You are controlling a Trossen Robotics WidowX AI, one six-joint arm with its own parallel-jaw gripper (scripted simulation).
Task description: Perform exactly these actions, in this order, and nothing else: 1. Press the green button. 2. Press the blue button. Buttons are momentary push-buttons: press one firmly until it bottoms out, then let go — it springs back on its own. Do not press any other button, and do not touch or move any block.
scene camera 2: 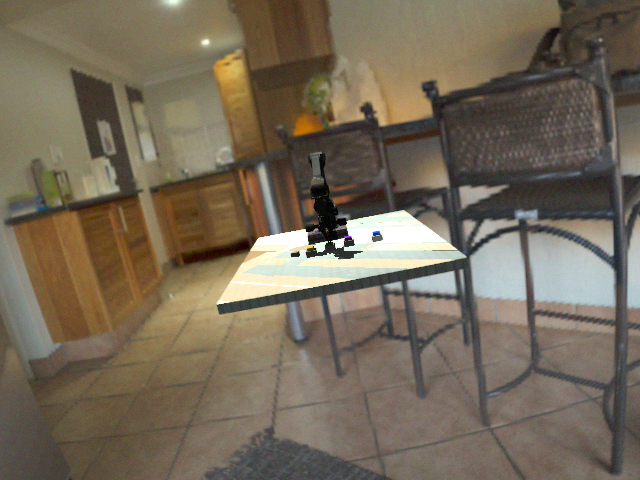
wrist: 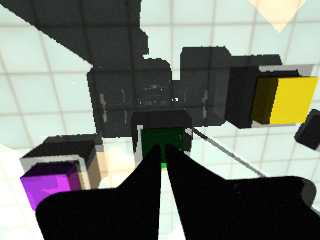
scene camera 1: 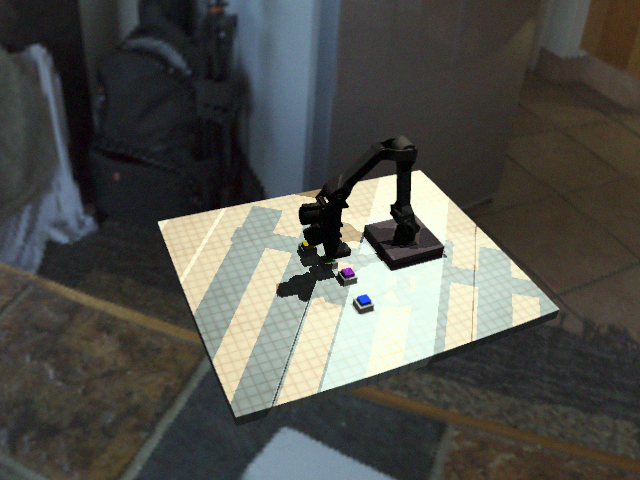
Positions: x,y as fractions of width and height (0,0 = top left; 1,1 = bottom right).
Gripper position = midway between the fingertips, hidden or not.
In view: my gripper (scene camera 1: 0.51,0.54), a green button (wrist: 0.55,0.57), a yellow button (wrist: 0.88,0.42) and a purple button (wrist: 0.13,0.76).
My gripper shows as well in the wrist view (wrist: 0.51,0.62).
